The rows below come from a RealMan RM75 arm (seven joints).
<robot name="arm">
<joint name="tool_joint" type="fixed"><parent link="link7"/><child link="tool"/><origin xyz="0 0 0" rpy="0 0 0"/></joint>
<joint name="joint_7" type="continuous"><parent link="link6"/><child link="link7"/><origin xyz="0 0 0.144" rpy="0 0 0"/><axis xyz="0 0 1"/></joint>
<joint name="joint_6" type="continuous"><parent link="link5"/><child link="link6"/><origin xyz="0 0 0" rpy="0 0 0"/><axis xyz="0 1 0"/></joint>
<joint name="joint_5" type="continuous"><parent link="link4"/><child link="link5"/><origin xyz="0 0 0.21" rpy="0 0 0"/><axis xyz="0 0 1"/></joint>
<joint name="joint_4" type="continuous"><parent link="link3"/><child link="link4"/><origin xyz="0 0 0" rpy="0 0 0"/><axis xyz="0 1 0"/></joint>
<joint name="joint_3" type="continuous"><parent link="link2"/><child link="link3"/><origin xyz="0 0 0.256" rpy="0 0 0"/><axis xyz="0 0 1"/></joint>
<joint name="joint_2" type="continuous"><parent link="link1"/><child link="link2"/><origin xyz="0 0 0" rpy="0 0 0"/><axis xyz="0 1 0"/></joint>
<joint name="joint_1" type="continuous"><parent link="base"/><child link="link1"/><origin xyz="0 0 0.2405" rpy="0 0 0"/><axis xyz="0 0 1"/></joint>
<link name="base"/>
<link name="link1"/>
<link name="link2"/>
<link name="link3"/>
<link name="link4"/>
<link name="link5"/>
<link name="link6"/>
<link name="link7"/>
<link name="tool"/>
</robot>
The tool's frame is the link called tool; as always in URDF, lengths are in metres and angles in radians. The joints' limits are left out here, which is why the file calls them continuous.
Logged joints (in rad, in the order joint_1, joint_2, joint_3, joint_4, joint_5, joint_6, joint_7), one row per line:
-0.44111, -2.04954, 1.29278, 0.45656, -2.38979, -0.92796, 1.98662
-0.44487, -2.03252, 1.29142, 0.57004, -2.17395, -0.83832, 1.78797
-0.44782, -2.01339, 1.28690, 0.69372, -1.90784, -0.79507, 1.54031
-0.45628, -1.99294, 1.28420, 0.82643, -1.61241, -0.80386, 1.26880
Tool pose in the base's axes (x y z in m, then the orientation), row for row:
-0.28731, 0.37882, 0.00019, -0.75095, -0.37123, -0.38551, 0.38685
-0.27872, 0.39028, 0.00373, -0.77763, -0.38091, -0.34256, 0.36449
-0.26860, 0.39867, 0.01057, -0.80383, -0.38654, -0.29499, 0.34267
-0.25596, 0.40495, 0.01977, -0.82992, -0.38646, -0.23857, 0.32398
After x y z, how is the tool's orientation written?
As a quaternion, x y z w.
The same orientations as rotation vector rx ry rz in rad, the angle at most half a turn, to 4 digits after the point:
-1.9114, -0.9449, -0.9813
-2.0004, -0.9798, -0.8812
-2.0895, -1.0048, -0.7668
-2.1771, -1.0138, -0.6258

